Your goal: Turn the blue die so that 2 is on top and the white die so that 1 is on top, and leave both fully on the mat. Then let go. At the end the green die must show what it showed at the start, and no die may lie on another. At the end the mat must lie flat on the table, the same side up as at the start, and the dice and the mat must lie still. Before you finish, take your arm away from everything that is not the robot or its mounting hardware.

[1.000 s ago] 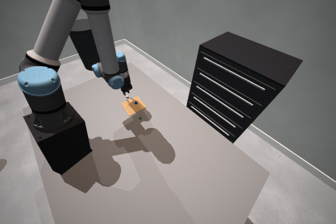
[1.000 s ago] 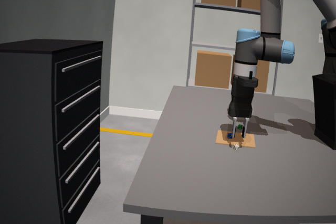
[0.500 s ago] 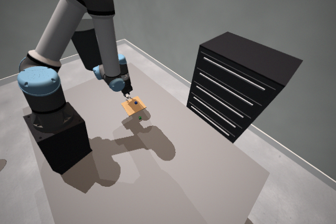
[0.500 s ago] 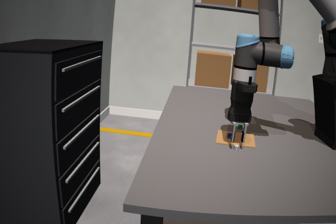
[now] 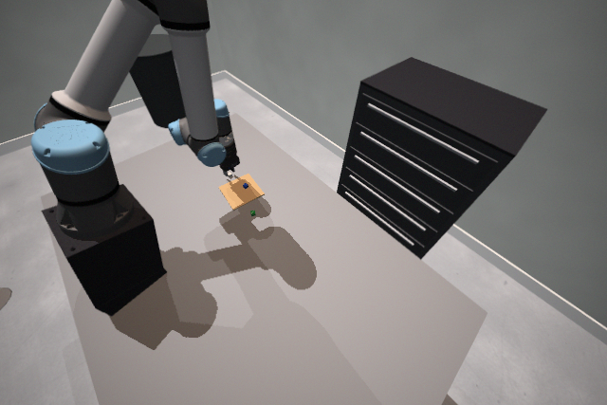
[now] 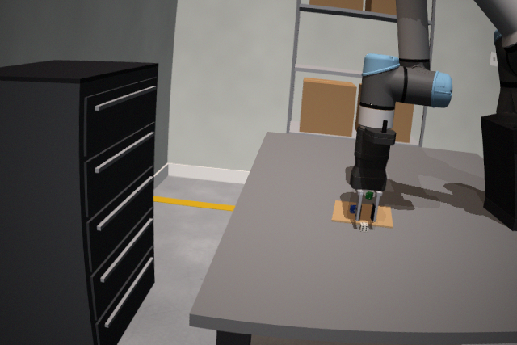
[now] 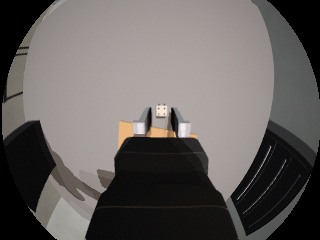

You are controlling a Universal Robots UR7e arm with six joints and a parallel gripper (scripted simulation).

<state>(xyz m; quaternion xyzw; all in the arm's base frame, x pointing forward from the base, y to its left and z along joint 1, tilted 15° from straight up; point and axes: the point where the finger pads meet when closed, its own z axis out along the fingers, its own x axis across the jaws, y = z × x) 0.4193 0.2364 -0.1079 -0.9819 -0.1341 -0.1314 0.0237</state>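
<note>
The white die lies 30 mm below my hand. From my hand the other things lie so: orange mat: 100 mm to the right, 40 mm below, 10 mm ahead; then green die: 230 mm to the right, 30 mm below, 10 mm ahead; then blue die: 90 mm to the right, 40 mm ahead, 30 mm below.
</note>
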